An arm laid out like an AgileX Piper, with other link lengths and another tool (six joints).
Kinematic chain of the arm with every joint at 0, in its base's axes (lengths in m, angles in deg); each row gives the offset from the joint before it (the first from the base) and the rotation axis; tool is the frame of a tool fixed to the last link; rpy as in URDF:
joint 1: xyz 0 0 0.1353 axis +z
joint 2: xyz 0 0 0 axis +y
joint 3: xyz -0.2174 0 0.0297 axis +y
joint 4: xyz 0.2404 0 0.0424 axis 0.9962 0 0.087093
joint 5: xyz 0 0 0 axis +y
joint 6: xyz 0.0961 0 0.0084 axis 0.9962 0 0.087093
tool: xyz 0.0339 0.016 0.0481 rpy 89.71 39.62 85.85
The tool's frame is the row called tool.
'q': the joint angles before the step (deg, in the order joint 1, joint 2, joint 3, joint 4, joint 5, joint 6). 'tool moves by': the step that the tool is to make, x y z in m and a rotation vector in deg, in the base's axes. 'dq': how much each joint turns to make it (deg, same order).
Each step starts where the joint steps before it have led.
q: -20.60, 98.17, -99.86, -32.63, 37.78, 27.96
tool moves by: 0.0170, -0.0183, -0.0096, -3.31, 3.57, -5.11
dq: 0.44, 7.47, -8.04, -7.76, 5.19, 3.63
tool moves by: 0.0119, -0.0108, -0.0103, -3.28, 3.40, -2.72
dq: 0.30, 5.20, -5.10, -5.06, 3.12, 0.66
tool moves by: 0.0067, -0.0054, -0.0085, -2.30, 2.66, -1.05
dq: 0.12, 2.82, -2.31, -2.87, 1.41, -0.46
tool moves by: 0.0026, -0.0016, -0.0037, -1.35, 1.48, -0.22
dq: 0.09, 1.02, -0.70, -1.43, 0.49, -0.54
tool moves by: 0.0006, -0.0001, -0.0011, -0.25, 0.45, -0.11
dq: 0.08, 0.25, -0.20, -0.29, 0.30, -0.17
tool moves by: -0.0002, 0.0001, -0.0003, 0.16, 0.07, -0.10
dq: 0.03, -0.02, 0.00, 0.12, 0.20, -0.01
